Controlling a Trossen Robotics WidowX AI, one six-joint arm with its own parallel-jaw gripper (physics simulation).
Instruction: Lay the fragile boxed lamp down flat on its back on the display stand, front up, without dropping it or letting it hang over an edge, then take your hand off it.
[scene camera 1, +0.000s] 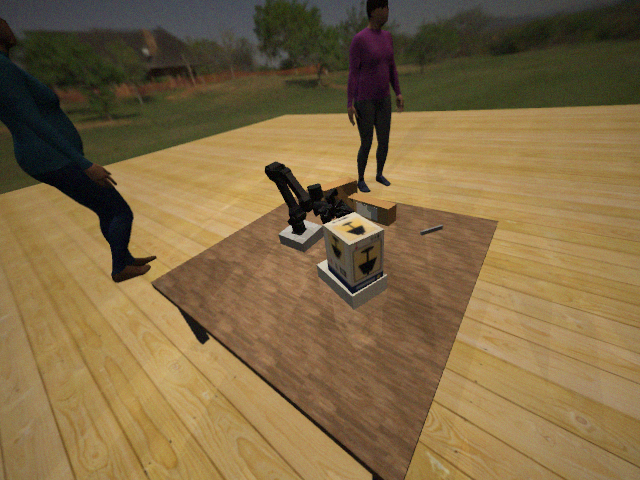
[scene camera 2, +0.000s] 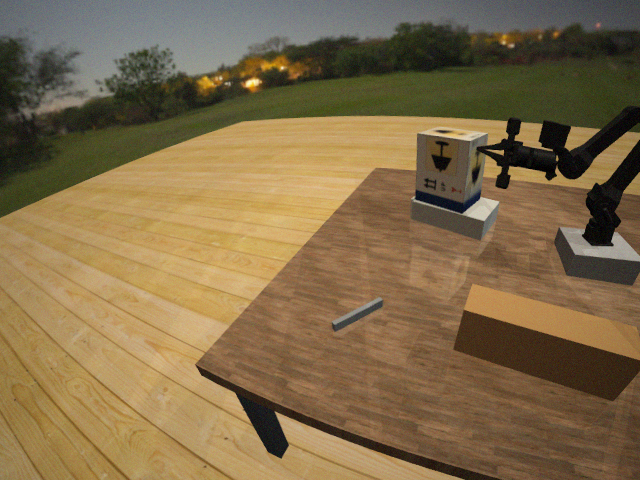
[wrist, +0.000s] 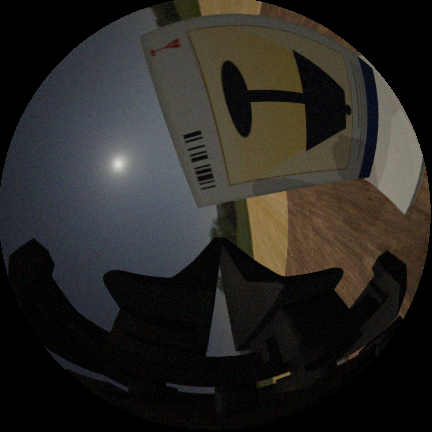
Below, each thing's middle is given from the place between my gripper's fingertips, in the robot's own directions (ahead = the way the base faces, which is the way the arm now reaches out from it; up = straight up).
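Stand (scene camera 2: 475, 222): from my hand, 120 mm to the right of it, 20 mm ahead of it, 240 mm below it.
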